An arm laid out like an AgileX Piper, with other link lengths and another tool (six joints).
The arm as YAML. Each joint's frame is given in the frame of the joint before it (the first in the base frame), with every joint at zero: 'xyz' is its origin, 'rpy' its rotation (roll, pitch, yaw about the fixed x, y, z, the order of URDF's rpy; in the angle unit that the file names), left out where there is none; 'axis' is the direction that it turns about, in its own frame. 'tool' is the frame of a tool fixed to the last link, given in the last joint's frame.
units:
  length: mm
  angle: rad
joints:
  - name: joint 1
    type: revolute
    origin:
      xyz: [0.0, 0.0, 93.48]
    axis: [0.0, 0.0, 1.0]
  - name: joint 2
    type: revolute
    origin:
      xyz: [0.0, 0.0, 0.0]
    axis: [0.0, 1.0, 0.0]
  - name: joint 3
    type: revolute
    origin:
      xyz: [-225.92, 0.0, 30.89]
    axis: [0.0, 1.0, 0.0]
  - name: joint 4
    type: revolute
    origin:
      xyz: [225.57, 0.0, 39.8]
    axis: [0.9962, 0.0, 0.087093]
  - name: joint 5
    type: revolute
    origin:
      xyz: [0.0, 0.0, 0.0]
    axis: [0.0, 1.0, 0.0]
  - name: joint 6
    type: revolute
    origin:
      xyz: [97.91, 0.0, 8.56]
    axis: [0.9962, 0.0, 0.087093]
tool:
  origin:
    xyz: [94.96, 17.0, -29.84]
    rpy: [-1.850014, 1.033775, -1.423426]
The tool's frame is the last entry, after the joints.
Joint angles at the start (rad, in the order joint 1, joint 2, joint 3, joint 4, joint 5, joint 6):
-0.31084, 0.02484, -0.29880, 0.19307, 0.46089, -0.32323
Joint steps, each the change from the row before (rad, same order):
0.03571, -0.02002, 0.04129, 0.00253, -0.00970, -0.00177
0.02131, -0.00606, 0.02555, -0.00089, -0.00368, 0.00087
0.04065, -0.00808, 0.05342, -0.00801, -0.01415, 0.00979
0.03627, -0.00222, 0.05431, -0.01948, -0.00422, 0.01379
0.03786, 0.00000, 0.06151, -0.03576, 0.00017, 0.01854
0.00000, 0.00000, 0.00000, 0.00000, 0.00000, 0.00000
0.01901, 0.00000, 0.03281, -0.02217, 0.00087, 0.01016
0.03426, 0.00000, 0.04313, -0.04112, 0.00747, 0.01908
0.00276, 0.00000, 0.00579, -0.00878, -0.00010, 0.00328
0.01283, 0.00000, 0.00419, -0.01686, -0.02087, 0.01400
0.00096, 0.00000, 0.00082, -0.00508, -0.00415, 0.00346
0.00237, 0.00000, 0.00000, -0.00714, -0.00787, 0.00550
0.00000, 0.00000, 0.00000, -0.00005, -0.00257, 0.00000
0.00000, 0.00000, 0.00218, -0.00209, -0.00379, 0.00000
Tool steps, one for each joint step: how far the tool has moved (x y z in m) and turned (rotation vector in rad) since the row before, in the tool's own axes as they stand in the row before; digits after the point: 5 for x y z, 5 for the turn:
0.00492, 0.00978, 0.00601, -0.03456, -0.01105, -0.00664
0.00441, 0.00647, 0.00447, -0.02577, 0.00015, -0.00066
0.00972, 0.01226, 0.00932, -0.04710, 0.00289, 0.00221
0.01343, 0.01311, 0.00965, -0.05209, 0.02234, 0.00367
0.01756, 0.01456, 0.01063, -0.05773, 0.04026, -0.00151
0.00000, 0.00000, 0.00000, 0.00000, 0.00000, 0.00000
0.00969, 0.00748, 0.00578, -0.02946, 0.02470, -0.00320
0.01336, 0.01116, 0.00775, -0.04620, 0.03834, -0.01208
0.00205, 0.00089, 0.00090, -0.00308, 0.00706, -0.00267
-0.00202, -0.00142, 0.00051, 0.00772, -0.01093, -0.01155
-0.00012, -0.00057, -0.00002, 0.00312, -0.00076, -0.00203
-0.00094, -0.00117, -0.00021, 0.00580, -0.00392, -0.00392
-0.00035, -0.00035, -0.00005, 0.00178, -0.00165, -0.00085
0.00029, -0.00021, 0.00024, 0.00174, 0.00031, -0.00196

